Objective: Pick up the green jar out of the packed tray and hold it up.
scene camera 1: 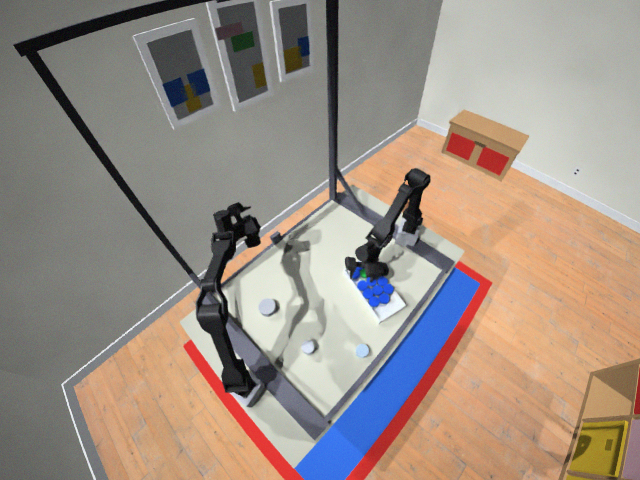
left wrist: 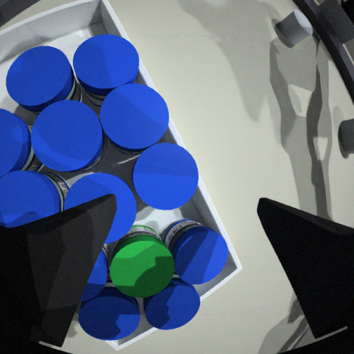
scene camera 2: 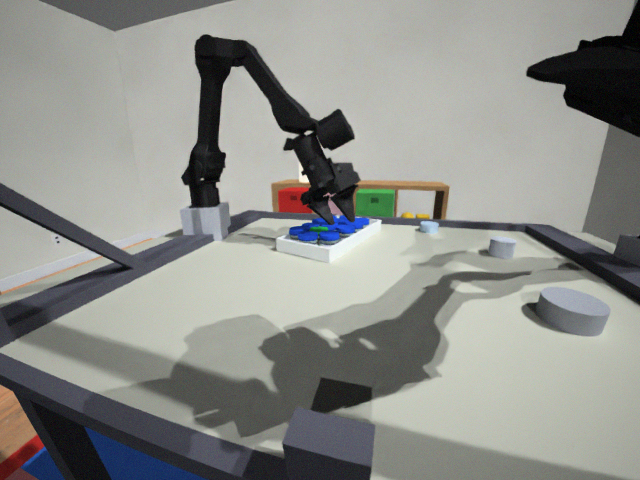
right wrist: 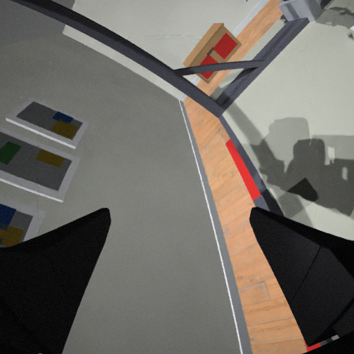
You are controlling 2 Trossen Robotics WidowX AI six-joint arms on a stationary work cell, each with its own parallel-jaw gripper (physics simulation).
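Places are measured from the left arm's base along level axes (x left, y ahead, z down), in centimetres.
Pixels of known places: left gripper, fingertip midpoint: (scene camera 1: 360, 280) (scene camera 2: 342, 223); right gripper, fingertip midpoint: (scene camera 1: 255, 216); left arm's base at its link origin: (scene camera 1: 409, 228) (scene camera 2: 205, 205); right arm's base at its link origin: (scene camera 1: 244, 386).
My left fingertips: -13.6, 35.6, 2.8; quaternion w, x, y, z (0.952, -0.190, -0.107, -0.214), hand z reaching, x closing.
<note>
For each thing: its top centre in the pictures, then the offset to it from my left fingertips, as dx, dy, dz. Level surfaces: height alone.
- green jar at its top centre: (scene camera 2: 318, 228) (scene camera 1: 364, 272) +0.5, -5.4, +1.3
- wide grey disc at its top centre: (scene camera 2: 574, 299) (scene camera 1: 266, 306) -33.0, +26.0, +2.9
- small grey cylinder at its top centre: (scene camera 2: 503, 239) (scene camera 1: 307, 346) -9.1, +34.5, +2.4
- table at its surface level: dz +5.9
The green jar (scene camera 1: 363, 273) (scene camera 2: 319, 228) (left wrist: 142, 267) stands in the white tray (scene camera 1: 391, 311) (scene camera 2: 302, 249) (left wrist: 89, 20), closely surrounded by several blue-lidded jars (scene camera 1: 378, 298) (scene camera 2: 329, 237) (left wrist: 165, 176). My left gripper (scene camera 1: 365, 272) (scene camera 2: 341, 222) (left wrist: 188, 203) is open and empty, low over the tray's jars. In the left wrist view the green lid lies between the lines of its fingers, nearer the left finger, which hides part of some blue jars. My right gripper (scene camera 1: 253, 225) (right wrist: 181, 215) is open and empty, raised high away from the tray.
A wide grey disc (scene camera 1: 267, 306) (scene camera 2: 572, 311), a small grey cylinder (scene camera 1: 308, 346) (scene camera 2: 501, 248) and a light blue one (scene camera 1: 362, 350) (scene camera 2: 429, 226) stand on the table (scene camera 1: 336, 320) (scene camera 2: 217, 289). Dark rails edge the table, and a dark post (scene camera 1: 333, 103) rises behind it.
</note>
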